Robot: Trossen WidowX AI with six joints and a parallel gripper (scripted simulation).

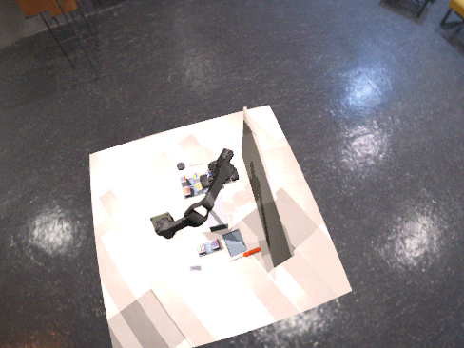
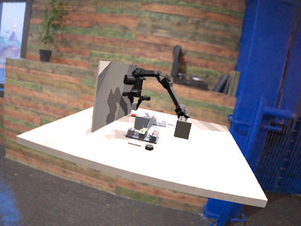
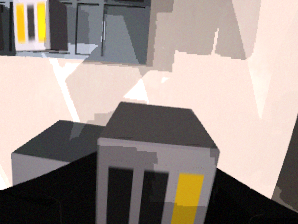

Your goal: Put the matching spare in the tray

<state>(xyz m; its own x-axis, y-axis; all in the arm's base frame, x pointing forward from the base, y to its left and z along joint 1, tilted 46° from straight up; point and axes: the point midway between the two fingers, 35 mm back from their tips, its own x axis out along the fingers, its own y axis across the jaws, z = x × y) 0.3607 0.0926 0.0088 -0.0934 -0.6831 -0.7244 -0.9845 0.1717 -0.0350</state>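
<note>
Right now the pale blue-grey square tray is 40 mm behind my gripper tip, 280 mm to the right of it and 160 mm below it. The rest, counted from my gripper tip: grey spare block: 20 mm above; tall grey upright panel: 160 mm ahead, 150 mm to the right, 70 mm above; black tape roll: 150 mm behind, 270 mm to the left, 150 mm below.
</note>
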